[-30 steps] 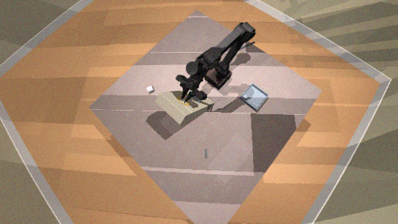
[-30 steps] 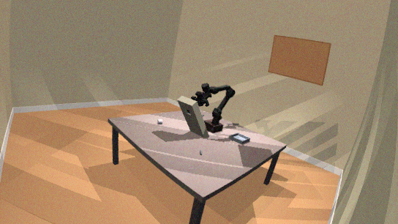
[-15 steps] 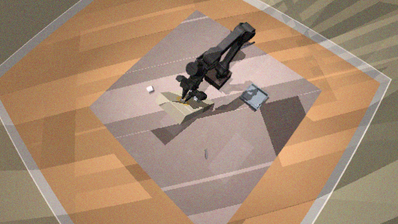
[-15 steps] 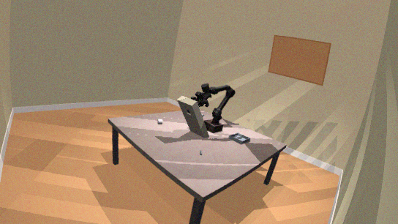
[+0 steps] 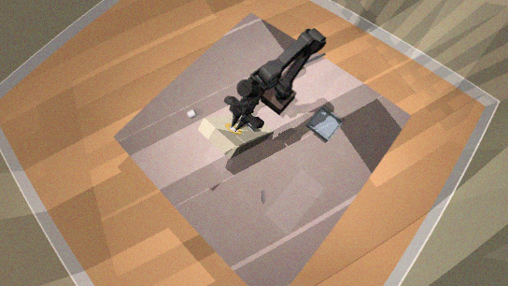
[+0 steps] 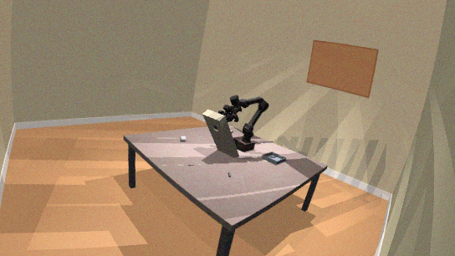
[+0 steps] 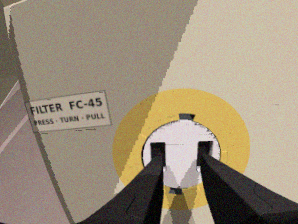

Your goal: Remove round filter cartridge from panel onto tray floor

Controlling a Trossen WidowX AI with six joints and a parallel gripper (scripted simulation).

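Now: the grey filter cartridge 20 mm ahead of my gripper tip and 10 mm below it. Round my gripper tip: beige service panel 30 mm behind, 10 mm to the right, 90 mm below; then grey-blue tray 450 mm behind, 200 mm to the left, 250 mm below; then small grey piece 80 mm ahead, 300 mm to the left, 260 mm below.
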